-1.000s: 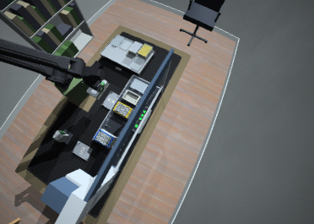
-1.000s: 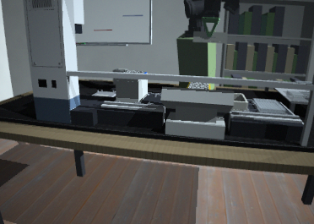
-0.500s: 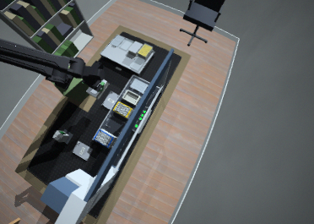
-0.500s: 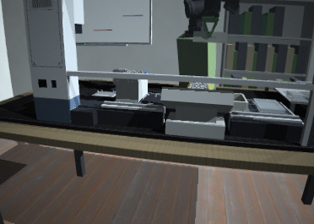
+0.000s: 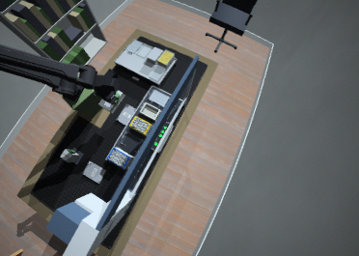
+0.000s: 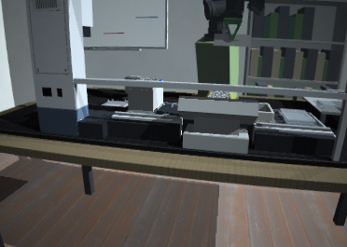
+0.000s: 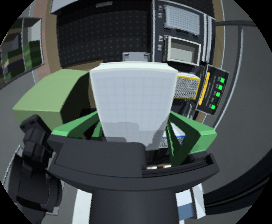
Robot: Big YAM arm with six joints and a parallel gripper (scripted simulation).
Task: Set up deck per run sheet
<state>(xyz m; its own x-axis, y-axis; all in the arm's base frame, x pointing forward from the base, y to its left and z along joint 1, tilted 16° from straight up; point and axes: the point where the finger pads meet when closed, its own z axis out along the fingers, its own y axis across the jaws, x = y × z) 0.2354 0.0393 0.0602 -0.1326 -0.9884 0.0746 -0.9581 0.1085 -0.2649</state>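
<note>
The sealed block is 1 cm below my hand. The rest, counted from my hand: reservoir (24 cm below, 18 cm ahead, 7 cm to the left); blue tip rack (30 cm to the right, 18 cm below, 12 cm ahead); yellow tip rack (20 cm below, 16 cm ahead, 5 cm to the right).
</note>
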